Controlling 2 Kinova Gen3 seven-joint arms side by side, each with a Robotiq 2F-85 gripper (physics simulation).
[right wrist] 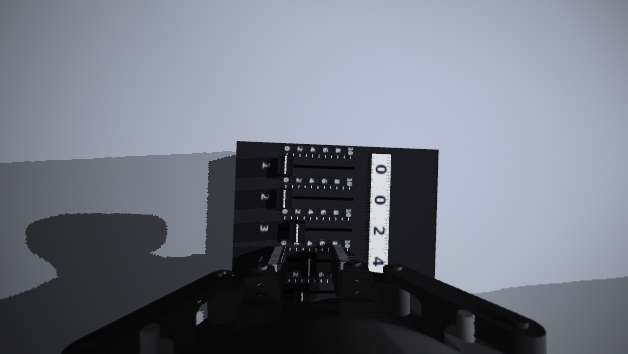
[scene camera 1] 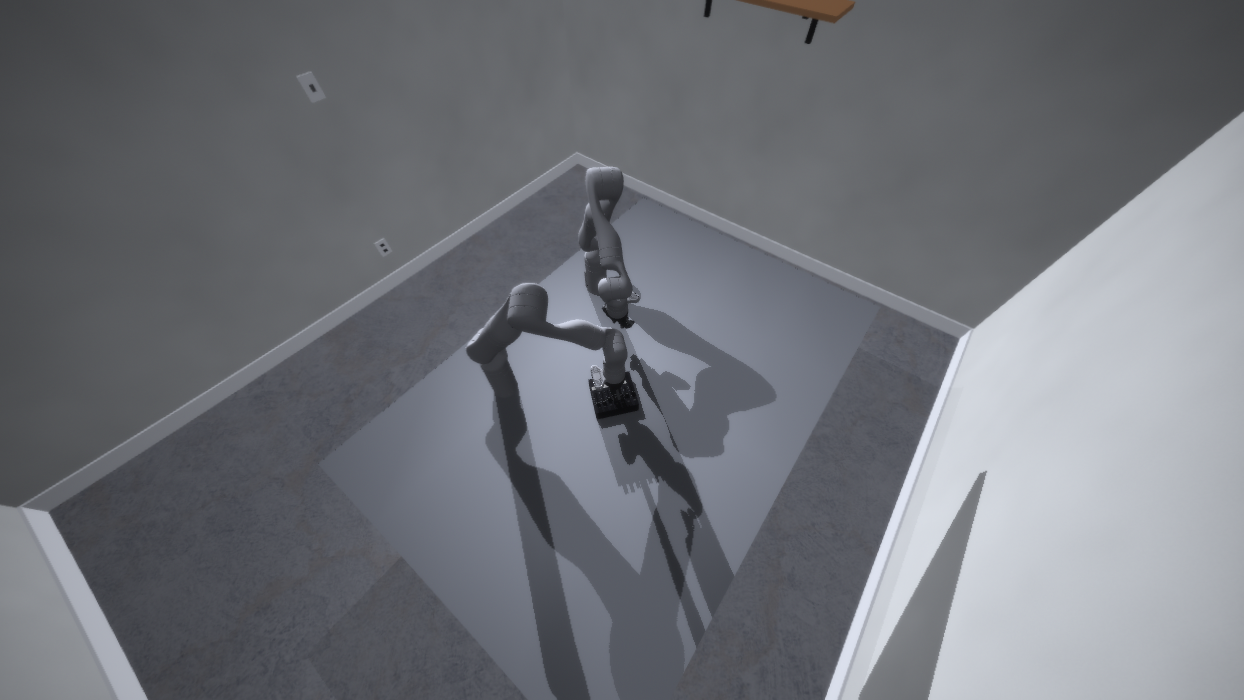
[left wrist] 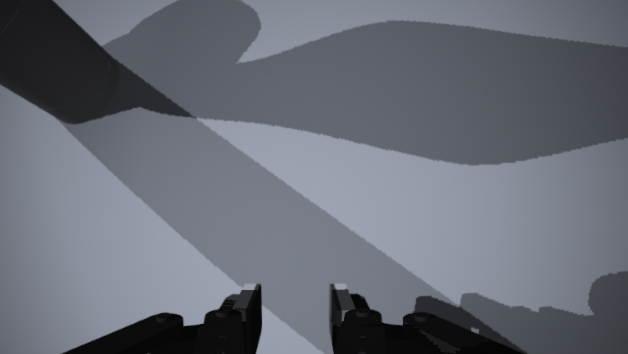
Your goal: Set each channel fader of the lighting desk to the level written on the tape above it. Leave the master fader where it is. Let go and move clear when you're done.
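Where they show: left gripper, between the fingertips: (scene camera 1: 619, 323) (left wrist: 295, 305); right gripper, between the fingertips: (right wrist: 308, 259) (scene camera 1: 614, 395); left arm's base, origin of its link: (scene camera 1: 597, 287) (left wrist: 84, 86); right arm's base, origin of its link: (scene camera 1: 505, 387).
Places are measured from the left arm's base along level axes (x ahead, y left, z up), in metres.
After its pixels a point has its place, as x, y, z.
The black lighting desk (scene camera 1: 616, 407) @(0.503, -0.411, 0.055) (right wrist: 412, 200) @(0.381, -0.377, 0.055) lies under my right gripper (right wrist: 308, 259) @(0.466, -0.384, 0.061). That gripper is open, its fingers on either side of the channel 4 fader (right wrist: 309, 266) @(0.467, -0.382, 0.068), which stands near 4. In the right wrist view, the channel 1 fader (right wrist: 285, 165) @(0.445, -0.446, 0.068) and channel 2 fader (right wrist: 284, 198) @(0.457, -0.428, 0.068) stand at 0, and the channel 3 fader (right wrist: 297, 232) @(0.462, -0.405, 0.068) near 2. The tape (right wrist: 379, 215) @(0.408, -0.381, 0.055) reads 0, 0, 2, 4; its further part is hidden. Another fader (right wrist: 301, 296) @(0.481, -0.369, 0.068) shows partly between the fingers, near 3. The master fader cannot be made out. My left gripper (scene camera 1: 621, 322) @(0.299, -0.176, 0.148) (left wrist: 295, 305) @(0.299, -0.176, 0.148) is open and empty, away from the desk.
The left arm (scene camera 1: 611, 248) @(0.309, -0.218, 0.560) stands above the desk in the scene view. The right arm (scene camera 1: 569, 331) @(0.435, -0.512, 0.551) reaches in from the left side. Both arms cast dark shadows over the pale floor area (scene camera 1: 417, 435) @(0.031, -0.955, 0.000). An orange-topped bench (scene camera 1: 804, 6) shows at the top edge.
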